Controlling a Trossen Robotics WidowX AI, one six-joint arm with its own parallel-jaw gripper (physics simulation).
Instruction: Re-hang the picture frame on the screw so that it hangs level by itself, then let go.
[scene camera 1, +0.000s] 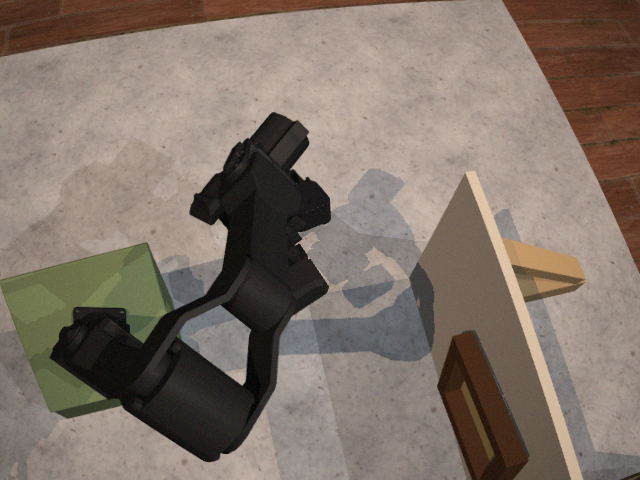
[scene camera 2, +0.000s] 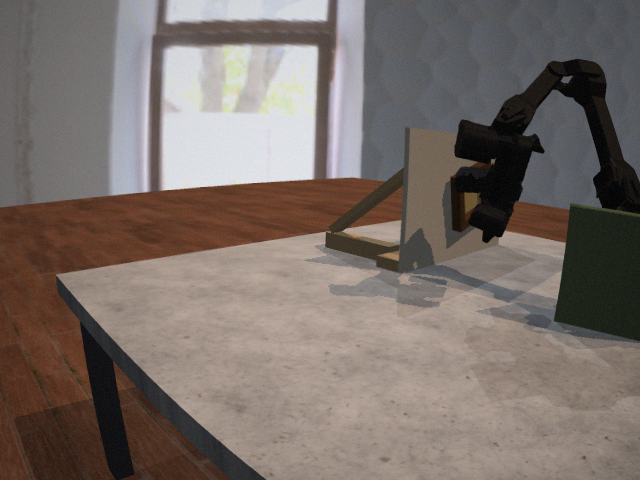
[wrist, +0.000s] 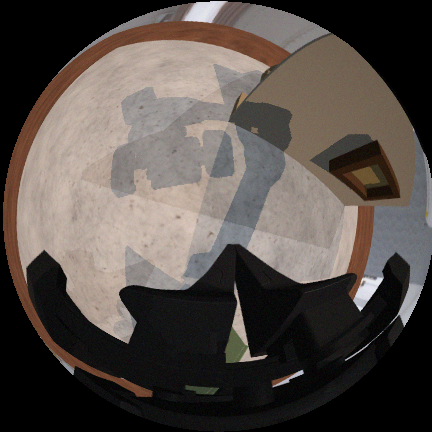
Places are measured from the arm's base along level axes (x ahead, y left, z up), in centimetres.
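Where they show: gripper, between the fingertips: (scene camera 2: 485, 241) (wrist: 232, 249); arm's base, origin of its link: (scene camera 1: 100, 331) (scene camera 2: 619, 244) (wrist: 211, 393).
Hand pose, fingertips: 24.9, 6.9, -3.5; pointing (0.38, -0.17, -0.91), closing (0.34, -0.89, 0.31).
Observation:
Each offset is from my fingertips to the centre of the thing, as dx, dy, dz. "pt": to the spot under its first point. Level surfaces: height alone.
A brown picture frame {+19.2, -21.4, +5.6} (scene camera 1: 509, 444) (scene camera 2: 456, 219) (wrist: 345, 159) with a yellowish inner picture is on the face of an upright beige board {pt +18.5, -1.5, +10.2} (scene camera 1: 454, 248) (scene camera 2: 426, 196) (wrist: 330, 85). It sits close against the board and looks about level; the screw does not show. My gripper (wrist: 232, 249) is shut and empty, its two fingertips meeting in the wrist view. It is above the table, in front of the board and apart from both board and picture frame. In scene camera 2 the gripper hides part of the picture frame.
Wooden braces {+32.3, -1.1, +3.4} (scene camera 1: 547, 260) (scene camera 2: 361, 205) stand behind the board. A green block (scene camera 1: 118, 268) (scene camera 2: 599, 268) stands at the arm's base. The grey stone-patterned table {dz -10.0} (scene camera 1: 387, 77) (scene camera 2: 232, 351) carries shadows of the arm.

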